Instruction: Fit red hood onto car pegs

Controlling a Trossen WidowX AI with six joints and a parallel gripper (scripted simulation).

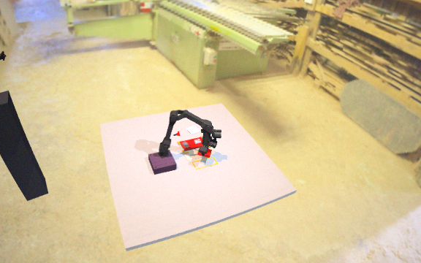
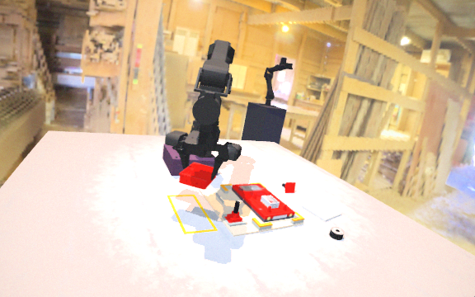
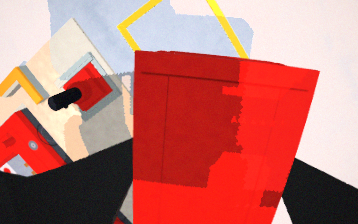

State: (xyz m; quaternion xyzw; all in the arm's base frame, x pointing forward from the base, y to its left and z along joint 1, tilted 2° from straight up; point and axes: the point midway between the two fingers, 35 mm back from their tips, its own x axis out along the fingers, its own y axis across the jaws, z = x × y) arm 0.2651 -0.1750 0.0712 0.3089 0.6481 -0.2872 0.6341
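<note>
Right now the grey engine block is 8 cm ahead of my gripper tip, 21 cm to the left of it and 8 cm below it. Also, from my gripper tip: black upright stick 8 cm ahead, 7 cm to the left, 7 cm below; red hood 1 cm above; black wheel 27 cm ahead, 30 cm to the left, 9 cm below.
</note>
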